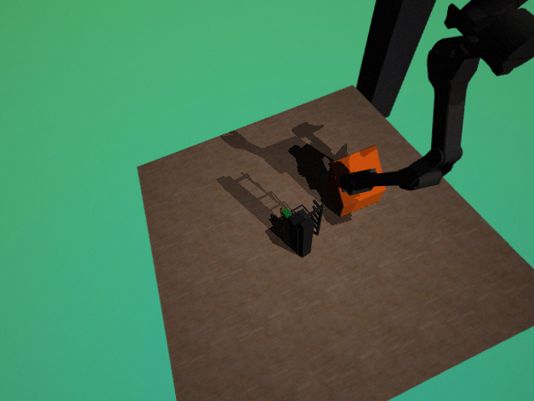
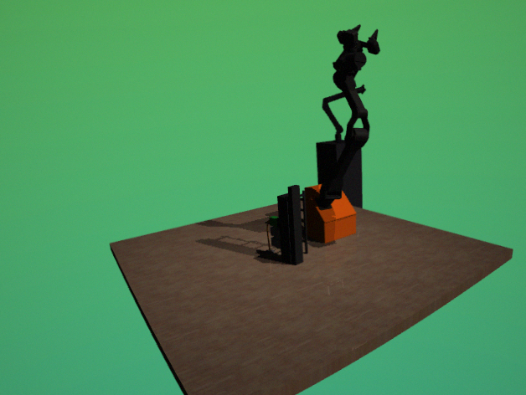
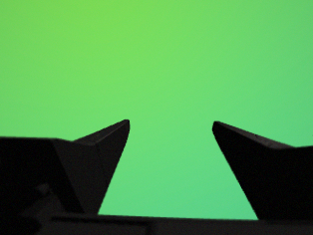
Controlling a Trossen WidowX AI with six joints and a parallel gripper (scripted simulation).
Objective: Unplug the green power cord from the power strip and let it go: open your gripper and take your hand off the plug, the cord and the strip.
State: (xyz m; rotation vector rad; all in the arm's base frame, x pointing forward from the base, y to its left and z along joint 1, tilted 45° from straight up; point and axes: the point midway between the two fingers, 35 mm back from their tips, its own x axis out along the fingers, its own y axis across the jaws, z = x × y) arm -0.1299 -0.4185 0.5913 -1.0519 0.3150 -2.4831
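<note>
The green plug is 45 cm ahead of my gripper tip, 7 cm to the right of it and 74 cm below it.
</note>
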